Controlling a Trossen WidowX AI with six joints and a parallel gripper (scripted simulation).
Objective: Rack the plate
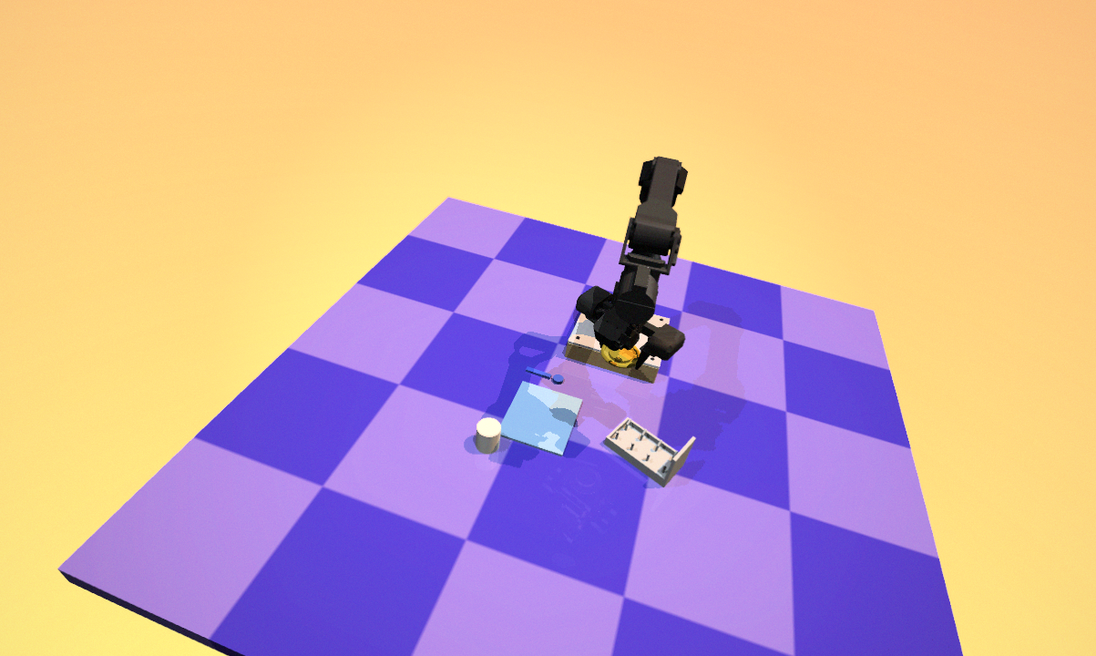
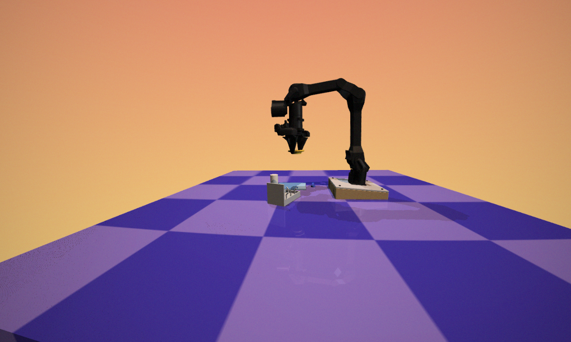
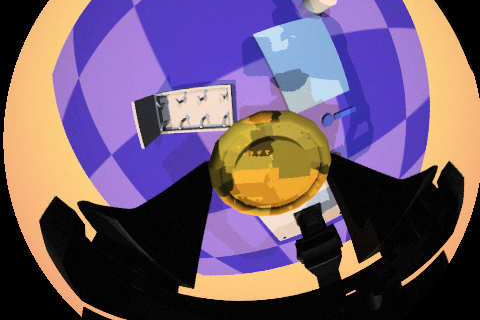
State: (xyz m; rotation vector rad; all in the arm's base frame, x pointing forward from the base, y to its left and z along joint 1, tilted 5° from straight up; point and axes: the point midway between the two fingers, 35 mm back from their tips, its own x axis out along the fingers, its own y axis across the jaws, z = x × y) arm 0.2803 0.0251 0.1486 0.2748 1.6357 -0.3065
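Now: the grey dish rack 160 mm below my gripper tip, 90 mm to the left of it and 40 mm ahead of it. The rest, counted from my gripper tip: blue spoon (170 mm below, 140 mm to the right, 80 mm behind); yellow plate (10 mm above); white cup (180 mm to the right, 150 mm below, 140 mm ahead).
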